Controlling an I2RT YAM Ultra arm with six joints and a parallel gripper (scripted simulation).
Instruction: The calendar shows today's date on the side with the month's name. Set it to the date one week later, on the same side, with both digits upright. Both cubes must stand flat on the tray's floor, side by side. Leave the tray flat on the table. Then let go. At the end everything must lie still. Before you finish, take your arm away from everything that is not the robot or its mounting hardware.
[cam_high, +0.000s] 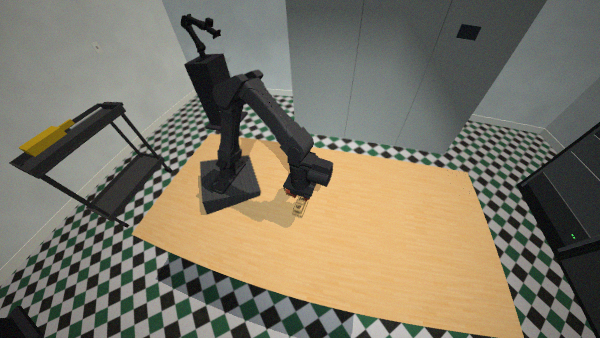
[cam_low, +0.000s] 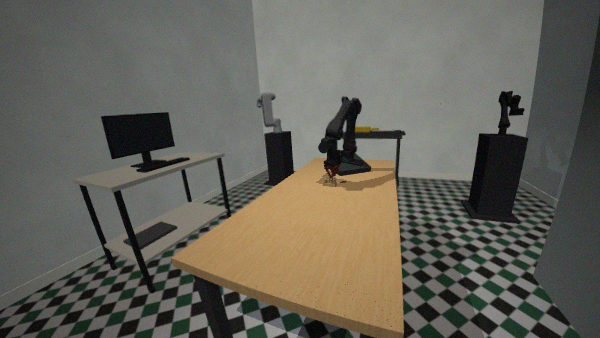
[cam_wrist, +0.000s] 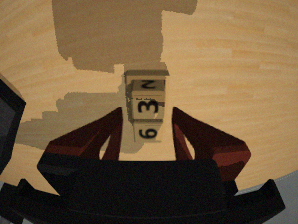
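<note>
The wooden tray is 50 mm below my hand and 20 mm to the right of it. Also, from my hand: wooden cube 30 mm to the right, 30 mm below.
</note>
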